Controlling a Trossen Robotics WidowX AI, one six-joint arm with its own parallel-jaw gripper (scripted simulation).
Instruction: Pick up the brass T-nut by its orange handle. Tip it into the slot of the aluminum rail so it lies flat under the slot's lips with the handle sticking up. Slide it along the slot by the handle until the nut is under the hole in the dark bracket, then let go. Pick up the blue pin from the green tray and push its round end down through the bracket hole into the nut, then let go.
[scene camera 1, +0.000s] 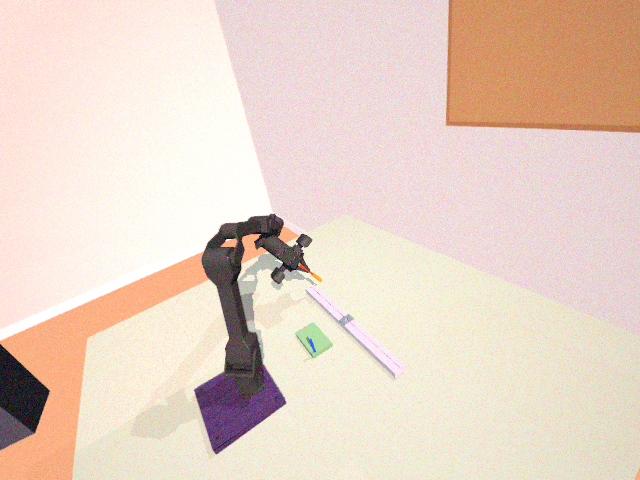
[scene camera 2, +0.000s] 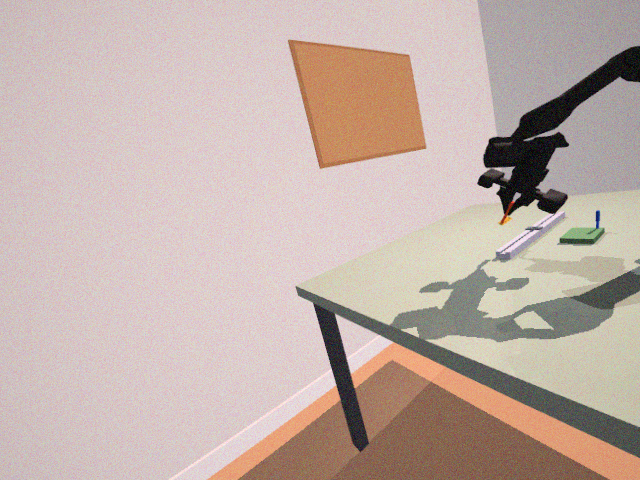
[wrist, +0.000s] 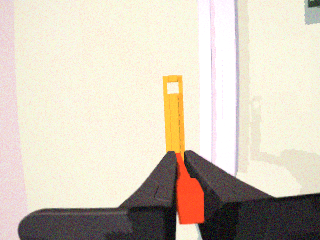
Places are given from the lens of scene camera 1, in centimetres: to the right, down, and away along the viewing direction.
gripper (scene camera 1: 309, 271): -4, 11, 100
aluminum rail (scene camera 1: 388, 361): 18, 33, 75
